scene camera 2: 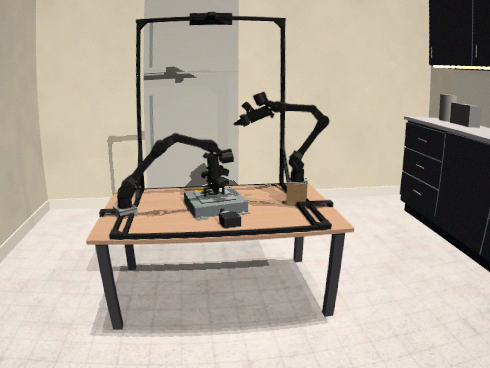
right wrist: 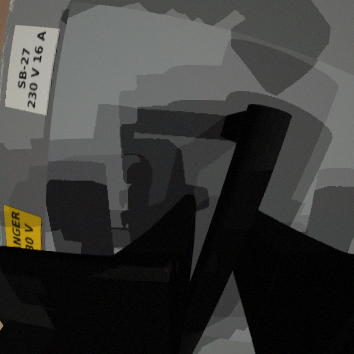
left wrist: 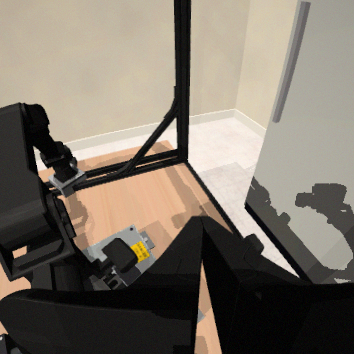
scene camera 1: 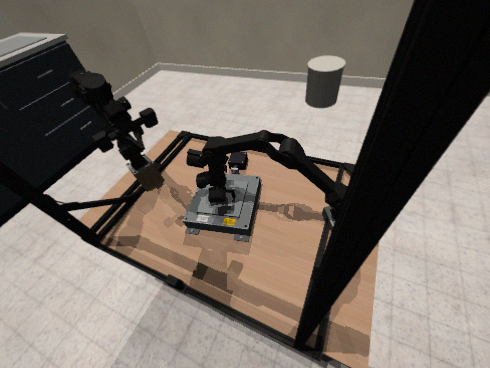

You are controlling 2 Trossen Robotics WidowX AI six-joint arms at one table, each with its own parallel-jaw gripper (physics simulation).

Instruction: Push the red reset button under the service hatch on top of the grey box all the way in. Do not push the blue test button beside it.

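The grey box (scene camera 1: pixel 252 195) (scene camera 2: pixel 207 211) (left wrist: pixel 133 232) sits in the middle of the wooden table (scene camera 1: pixel 280 263). Its flat hatch (right wrist: pixel 140 53) lies on top, with a black bar handle (right wrist: pixel 261 140). My right gripper (scene camera 1: pixel 219 204) (scene camera 2: pixel 211 191) (right wrist: pixel 206 203) is down on the box top and shut on that handle. My left gripper (scene camera 2: pixel 238 123) (left wrist: pixel 199 223) is shut and empty, held high above the table and away from the box. The red and blue buttons are hidden from every view.
A small black block (scene camera 1: pixel 238 159) (scene camera 2: pixel 230 219) stands on the table next to the box. Black frame rails (scene camera 2: pixel 222 233) ring the table, with a tall post (scene camera 1: pixel 382 175) near the camera. A grey bin (scene camera 1: pixel 324 81) and a dark cabinet (scene camera 2: pixel 416 168) stand on the floor.
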